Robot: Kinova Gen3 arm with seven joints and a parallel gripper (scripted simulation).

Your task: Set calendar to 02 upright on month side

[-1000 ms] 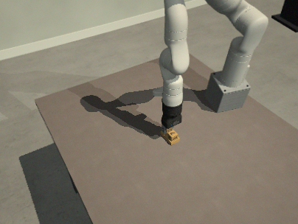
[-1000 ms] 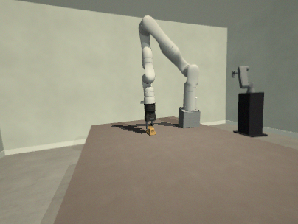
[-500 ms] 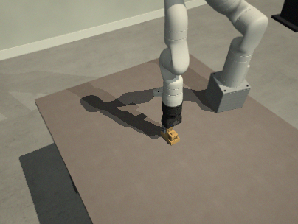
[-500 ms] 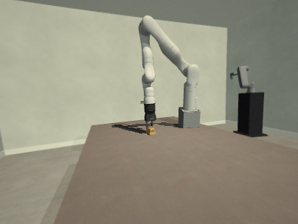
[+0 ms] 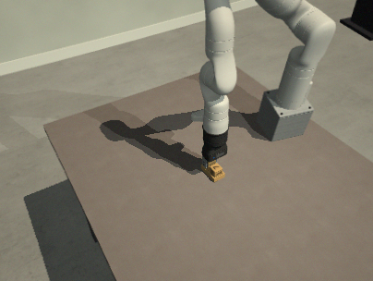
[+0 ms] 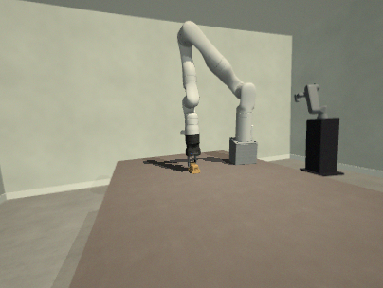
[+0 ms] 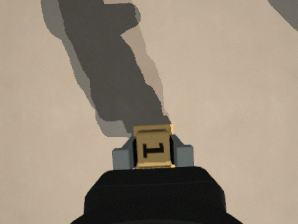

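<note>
Right now the tray is 4 cm below my hand, 2 cm to the left of it and 1 cm behind it. The rest, counted from my hand: orange cube: 1 cm below.
</note>
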